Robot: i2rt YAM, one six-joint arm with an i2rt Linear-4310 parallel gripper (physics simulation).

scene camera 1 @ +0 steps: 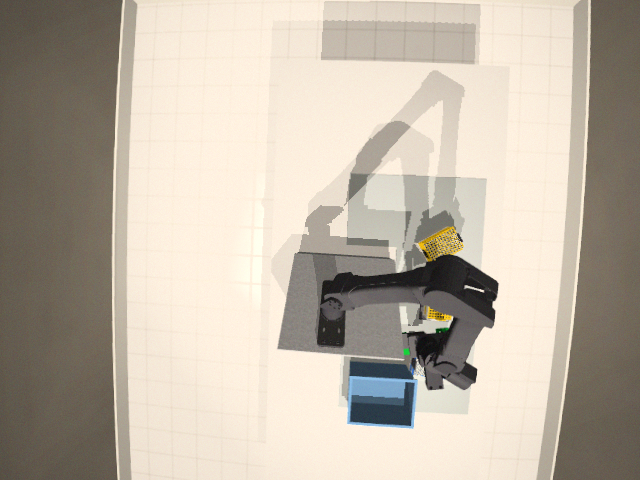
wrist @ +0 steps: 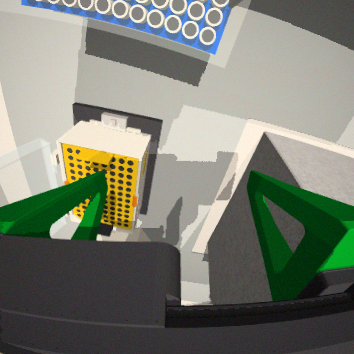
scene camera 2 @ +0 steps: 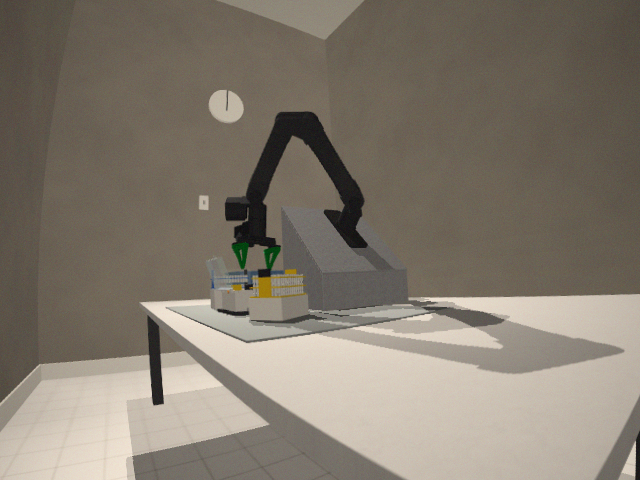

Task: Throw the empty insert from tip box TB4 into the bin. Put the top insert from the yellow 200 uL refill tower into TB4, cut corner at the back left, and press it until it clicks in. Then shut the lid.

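A white tip box [wrist: 107, 136] with a perforated yellow insert [wrist: 122, 175] stands in a dark holder in the wrist view; its TB4 label cannot be read. The box's yellow insert also shows under the arm in scene camera 1 [scene camera 1: 438, 313]. A clear lid [wrist: 25, 161] stands open at the box's left. The yellow refill tower [scene camera 1: 442, 243] [scene camera 2: 279, 308] has a white base and stands beyond the arm's elbow in scene camera 1. The blue bin [scene camera 1: 382, 387] stands near the grey base. My gripper [wrist: 176, 178] [scene camera 2: 255, 268] is open and empty, above the boxes, with its left finger overlapping the insert in the wrist view.
A blue rack [wrist: 216, 45] full of white-rimmed tips lies at the top of the wrist view. The sloped grey pedestal [scene camera 1: 367, 320] [scene camera 2: 361, 289] [wrist: 235, 240] stands at the right in the wrist view. The boxes stand on a pale grey-green mat [scene camera 1: 465, 206] [scene camera 2: 242, 333].
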